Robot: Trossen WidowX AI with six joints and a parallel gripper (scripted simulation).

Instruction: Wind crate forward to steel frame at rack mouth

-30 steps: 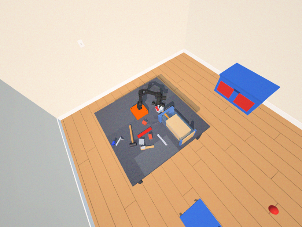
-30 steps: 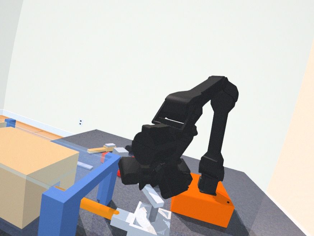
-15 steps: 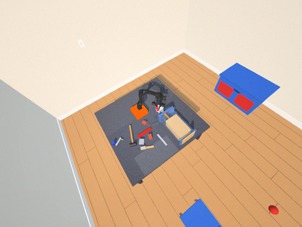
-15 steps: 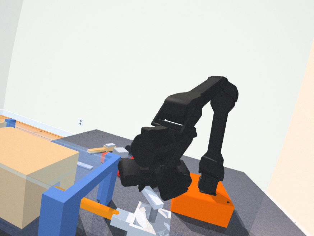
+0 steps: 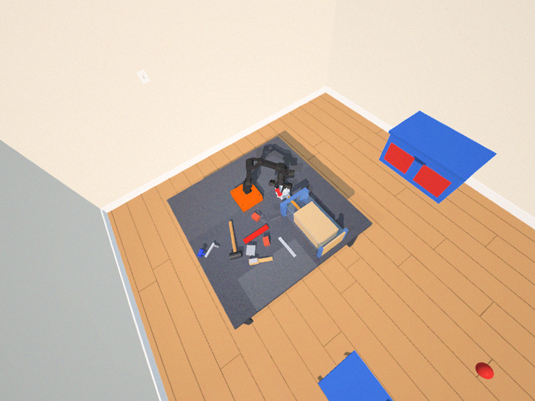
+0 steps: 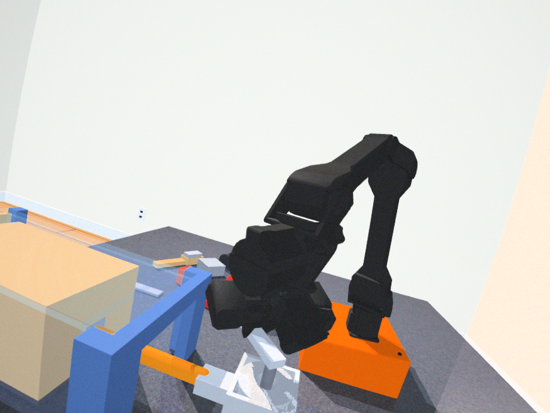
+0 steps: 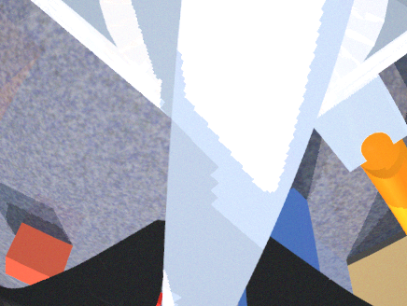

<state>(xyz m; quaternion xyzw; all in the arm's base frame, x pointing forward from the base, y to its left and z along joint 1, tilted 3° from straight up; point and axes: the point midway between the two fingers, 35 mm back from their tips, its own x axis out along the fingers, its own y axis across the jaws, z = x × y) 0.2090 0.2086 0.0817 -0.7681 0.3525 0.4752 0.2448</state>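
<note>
The red knob lies 2 cm ahead of my gripper tip, 3 cm to the right of it and 5 cm above it. Also, from my gripper tip: blue frame 12 cm ahead, 5 cm to the left, 1 cm below; white winch 6 cm behind, 4 cm to the left, 9 cm below; winch handle 2 cm above.
</note>
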